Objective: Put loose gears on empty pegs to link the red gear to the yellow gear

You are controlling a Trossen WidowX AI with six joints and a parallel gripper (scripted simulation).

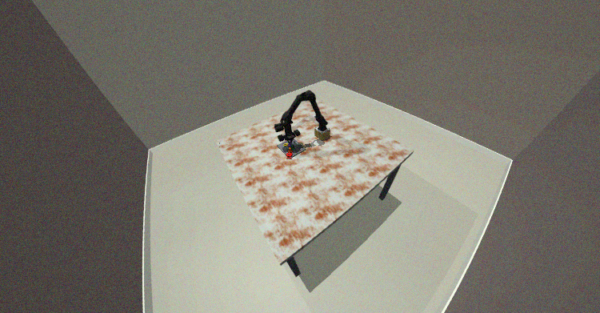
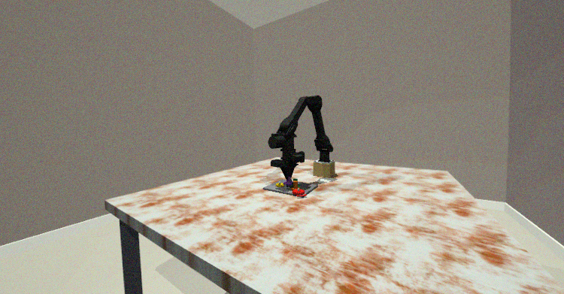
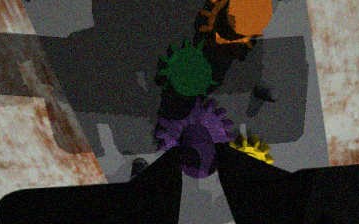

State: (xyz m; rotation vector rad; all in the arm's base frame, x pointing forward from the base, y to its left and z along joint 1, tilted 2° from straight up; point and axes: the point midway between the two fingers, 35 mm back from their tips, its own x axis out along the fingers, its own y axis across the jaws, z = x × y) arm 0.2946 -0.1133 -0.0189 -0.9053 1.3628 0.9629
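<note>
The purple gear lies 10 mm below my gripper tip. From my gripper tip the other things lie so: green gear (40 mm to the left, 20 mm below, 20 mm ahead); yellow gear (40 mm to the right, 30 mm below, 20 mm ahead); orange gear (50 mm to the left, 50 mm ahead, 20 mm below).
</note>
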